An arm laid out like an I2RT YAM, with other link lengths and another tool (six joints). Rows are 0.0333 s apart.
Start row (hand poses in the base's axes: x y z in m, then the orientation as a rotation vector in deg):
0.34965, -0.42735, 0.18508, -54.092, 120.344, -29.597
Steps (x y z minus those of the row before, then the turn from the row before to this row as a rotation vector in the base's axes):
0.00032, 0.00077, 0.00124, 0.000, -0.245, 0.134
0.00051, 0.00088, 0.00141, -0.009, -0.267, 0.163
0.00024, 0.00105, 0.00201, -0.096, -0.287, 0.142
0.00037, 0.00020, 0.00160, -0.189, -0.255, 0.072
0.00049, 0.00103, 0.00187, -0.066, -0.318, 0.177
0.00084, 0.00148, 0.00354, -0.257, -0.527, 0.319
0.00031, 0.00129, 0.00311, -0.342, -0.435, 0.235
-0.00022, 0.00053, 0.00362, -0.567, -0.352, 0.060
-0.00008, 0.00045, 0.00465, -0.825, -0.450, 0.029
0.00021, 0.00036, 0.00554, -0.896, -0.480, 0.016
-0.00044, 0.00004, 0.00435, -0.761, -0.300, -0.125
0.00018, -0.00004, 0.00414, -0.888, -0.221, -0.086
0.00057, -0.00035, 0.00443, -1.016, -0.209, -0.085
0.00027, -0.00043, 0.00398, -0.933, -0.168, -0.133
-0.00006, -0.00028, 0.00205, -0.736, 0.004, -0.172
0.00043, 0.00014, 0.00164, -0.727, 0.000, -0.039
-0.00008, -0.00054, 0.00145, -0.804, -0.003, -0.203
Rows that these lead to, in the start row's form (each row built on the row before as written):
0.34997, -0.42658, 0.18632, -54.118, 120.049, -29.620
0.35048, -0.42570, 0.18773, -54.169, 119.717, -29.646
0.35072, -0.42465, 0.18974, -54.239, 119.372, -29.784
0.35109, -0.42445, 0.19134, -54.307, 119.088, -30.047
0.35158, -0.42342, 0.19321, -54.380, 118.697, -30.145
0.35242, -0.42194, 0.19675, -54.610, 118.022, -30.453
0.35273, -0.42065, 0.19986, -54.846, 117.469, -30.860
0.35251, -0.42012, 0.20348, -55.078, 117.069, -31.568
0.35243, -0.41967, 0.20813, -55.385, 116.571, -32.604
0.35264, -0.41931, 0.21367, -55.704, 116.041, -33.732
0.35220, -0.41927, 0.21802, -55.890, 115.762, -34.722
0.35238, -0.41931, 0.22216, -56.224, 115.508, -35.796
0.35295, -0.41966, 0.22659, -56.638, 115.240, -37.001
0.35322, -0.42009, 0.23057, -56.976, 115.041, -38.129
0.35316, -0.42037, 0.23262, -57.248, 115.040, -39.004
0.35359, -0.42023, 0.23426, -57.637, 114.949, -39.801
0.35351, -0.42077, 0.23571, -57.914, 114.942, -40.770

